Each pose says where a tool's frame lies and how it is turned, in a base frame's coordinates. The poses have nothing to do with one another.
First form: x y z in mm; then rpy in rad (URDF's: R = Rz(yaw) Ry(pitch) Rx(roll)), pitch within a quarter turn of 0, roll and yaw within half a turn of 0.
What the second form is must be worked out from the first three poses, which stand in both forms.
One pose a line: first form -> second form
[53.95, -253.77, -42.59, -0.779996, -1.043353, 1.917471] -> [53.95, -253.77, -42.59, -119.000, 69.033, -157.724]
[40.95, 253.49, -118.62, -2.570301, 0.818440, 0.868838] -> [40.95, 253.49, -118.62, -171.581, 125.089, -26.845]
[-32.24, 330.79, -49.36, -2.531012, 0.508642, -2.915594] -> [-32.24, 330.79, -49.36, -42.216, 135.692, -45.799]
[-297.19, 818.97, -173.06, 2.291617, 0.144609, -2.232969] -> [-297.19, 818.97, -173.06, 134.845, 130.777, 79.030]
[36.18, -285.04, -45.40, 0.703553, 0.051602, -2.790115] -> [36.18, -285.04, -45.40, 113.617, 40.400, 85.435]
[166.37, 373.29, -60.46, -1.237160, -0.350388, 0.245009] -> [166.37, 373.29, -60.46, 110.823, 72.086, -111.146]
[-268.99, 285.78, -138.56, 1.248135, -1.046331, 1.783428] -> [-268.99, 285.78, -138.56, -3.958, 80.864, 151.249]
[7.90, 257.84, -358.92, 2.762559, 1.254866, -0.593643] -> [7.90, 257.84, -358.92, 168.722, 106.777, 6.897]
